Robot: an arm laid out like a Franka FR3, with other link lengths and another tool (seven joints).
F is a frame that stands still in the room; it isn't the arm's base.
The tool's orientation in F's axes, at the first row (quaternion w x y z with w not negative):
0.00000, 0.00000, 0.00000, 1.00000
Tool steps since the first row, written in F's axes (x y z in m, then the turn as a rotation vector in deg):
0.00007, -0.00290, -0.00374, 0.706, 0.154, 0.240
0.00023, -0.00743, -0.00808, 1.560, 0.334, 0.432
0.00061, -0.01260, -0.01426, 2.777, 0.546, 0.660
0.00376, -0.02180, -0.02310, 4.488, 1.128, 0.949
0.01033, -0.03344, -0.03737, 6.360, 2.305, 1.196
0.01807, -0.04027, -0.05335, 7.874, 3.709, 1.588
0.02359, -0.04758, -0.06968, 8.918, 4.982, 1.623
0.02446, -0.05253, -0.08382, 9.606, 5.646, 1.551
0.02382, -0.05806, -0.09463, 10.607, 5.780, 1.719
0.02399, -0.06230, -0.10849, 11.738, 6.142, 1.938
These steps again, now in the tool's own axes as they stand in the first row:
-0.00007, 0.00290, -0.00374, -0.706, -0.154, 0.240
-0.00023, 0.00743, -0.00808, -1.560, -0.334, 0.432
-0.00061, 0.01260, -0.01426, -2.777, -0.546, 0.660
-0.00376, 0.02180, -0.02310, -4.488, -1.128, 0.949
-0.01033, 0.03344, -0.03737, -6.360, -2.305, 1.196
-0.01807, 0.04027, -0.05335, -7.874, -3.709, 1.588
-0.02359, 0.04758, -0.06968, -8.918, -4.982, 1.623
-0.02446, 0.05253, -0.08382, -9.606, -5.646, 1.551
-0.02382, 0.05806, -0.09463, -10.607, -5.780, 1.719
-0.02399, 0.06230, -0.10849, -11.738, -6.142, 1.938

